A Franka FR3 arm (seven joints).
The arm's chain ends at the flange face. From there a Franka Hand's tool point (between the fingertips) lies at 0.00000 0.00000 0.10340 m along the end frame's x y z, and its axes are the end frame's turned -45 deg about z.
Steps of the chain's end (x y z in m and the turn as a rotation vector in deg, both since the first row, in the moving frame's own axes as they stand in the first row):
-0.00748, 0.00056, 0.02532, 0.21, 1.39, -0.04
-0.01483, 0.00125, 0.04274, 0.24, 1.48, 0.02
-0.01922, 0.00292, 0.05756, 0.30, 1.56, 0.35
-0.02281, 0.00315, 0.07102, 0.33, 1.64, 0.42
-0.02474, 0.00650, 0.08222, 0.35, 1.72, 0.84
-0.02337, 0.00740, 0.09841, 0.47, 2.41, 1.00
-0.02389, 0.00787, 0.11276, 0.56, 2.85, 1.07
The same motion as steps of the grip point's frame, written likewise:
-0.00364, -0.00339, 0.02529, -0.83, 1.13, -0.04
-0.00918, -0.00802, 0.04270, -0.88, 1.22, 0.02
-0.01329, -0.00991, 0.05752, -0.89, 1.32, 0.35
-0.01585, -0.01222, 0.07098, -0.93, 1.39, 0.42
-0.01946, -0.01113, 0.08217, -0.97, 1.46, 0.84
-0.01811, -0.00879, 0.09832, -1.37, 2.04, 1.00
-0.01814, -0.00837, 0.11263, -1.62, 2.41, 1.07

